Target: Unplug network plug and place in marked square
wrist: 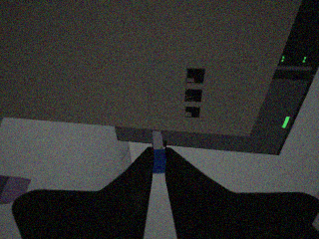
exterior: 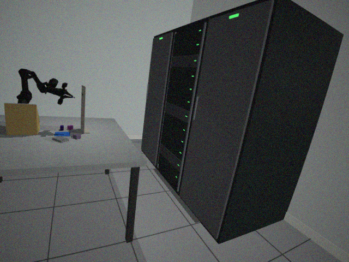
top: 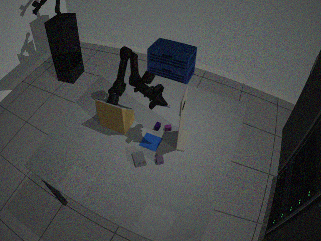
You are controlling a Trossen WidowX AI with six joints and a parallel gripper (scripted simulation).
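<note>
Right now the blue marked square is 320 mm below my gripper tip, 80 mm behind it and 40 mm to the right of it. Round my gripper tip: grey network plug right at my gripper tip; then grey flat block 310 mm below, 200 mm to the right, 110 mm behind; then beige panel 120 mm below, 100 mm ahead, 20 mm to the left.
</note>
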